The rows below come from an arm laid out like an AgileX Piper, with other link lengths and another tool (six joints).
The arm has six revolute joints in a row. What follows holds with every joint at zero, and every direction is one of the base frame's. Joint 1 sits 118.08 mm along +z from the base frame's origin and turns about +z. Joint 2 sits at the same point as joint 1 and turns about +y. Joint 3 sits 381.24 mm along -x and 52.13 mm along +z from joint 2 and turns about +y. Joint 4 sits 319.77 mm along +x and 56.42 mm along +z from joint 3 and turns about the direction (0.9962, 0, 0.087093). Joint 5 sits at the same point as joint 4 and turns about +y. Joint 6 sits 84.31 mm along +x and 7.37 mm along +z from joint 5 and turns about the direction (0.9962, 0, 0.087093). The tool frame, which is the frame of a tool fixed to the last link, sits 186.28 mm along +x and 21 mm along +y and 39.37 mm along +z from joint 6; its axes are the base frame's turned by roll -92.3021, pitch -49.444 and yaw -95.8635 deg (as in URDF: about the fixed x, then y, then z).
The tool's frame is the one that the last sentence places.
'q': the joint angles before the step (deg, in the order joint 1, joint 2, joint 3, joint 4, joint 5, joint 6). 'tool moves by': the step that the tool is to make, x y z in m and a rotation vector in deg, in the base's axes. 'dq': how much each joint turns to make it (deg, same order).
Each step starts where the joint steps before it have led.
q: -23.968, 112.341, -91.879, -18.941, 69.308, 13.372
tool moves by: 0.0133, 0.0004, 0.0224, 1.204, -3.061, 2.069
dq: -0.799, -0.640, -2.973, 2.962, 0.257, -3.830
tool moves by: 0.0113, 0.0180, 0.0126, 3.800, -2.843, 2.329
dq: -0.351, -0.792, -1.339, 5.419, 0.319, -3.915
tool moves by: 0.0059, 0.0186, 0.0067, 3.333, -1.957, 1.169
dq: 0.007, -0.831, -0.012, 4.273, 0.221, -1.938
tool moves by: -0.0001, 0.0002, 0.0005, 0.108, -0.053, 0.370
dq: -0.103, -0.043, -0.023, 0.223, 0.012, -0.521
